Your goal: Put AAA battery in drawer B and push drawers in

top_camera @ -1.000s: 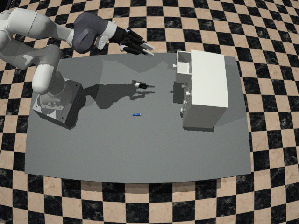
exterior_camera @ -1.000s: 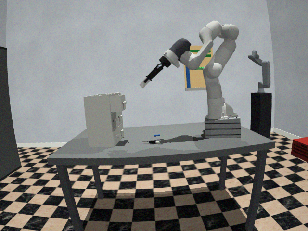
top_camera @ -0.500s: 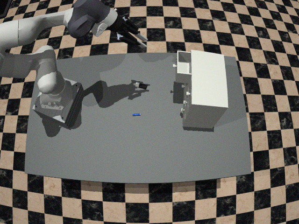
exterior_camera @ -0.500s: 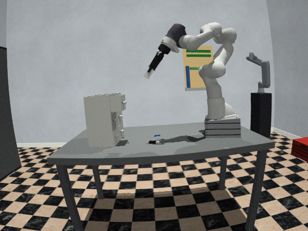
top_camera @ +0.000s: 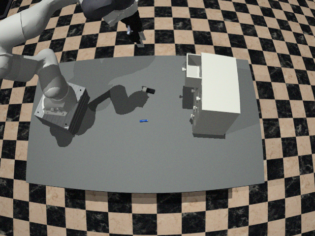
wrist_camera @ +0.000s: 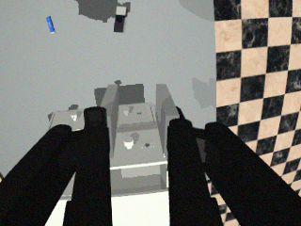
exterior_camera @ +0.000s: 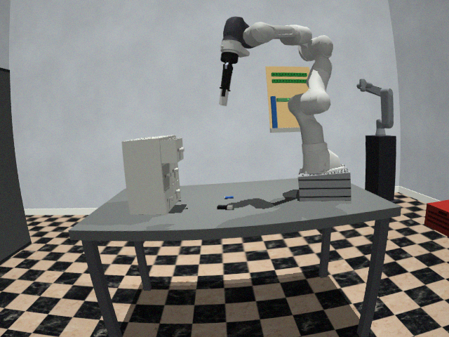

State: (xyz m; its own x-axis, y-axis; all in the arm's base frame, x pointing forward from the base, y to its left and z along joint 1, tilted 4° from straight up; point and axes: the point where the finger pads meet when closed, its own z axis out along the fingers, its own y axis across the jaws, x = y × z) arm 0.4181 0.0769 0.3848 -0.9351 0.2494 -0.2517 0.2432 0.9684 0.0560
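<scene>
My hand is 480 mm above the blue AAA battery, 190 mm to the left of it and 20 mm past it. Round my hand: black-and-white block: 480 mm below, 20 mm ahead, 10 mm to the right; then drawer: 280 mm ahead, 230 mm below, 70 mm to the right.
</scene>
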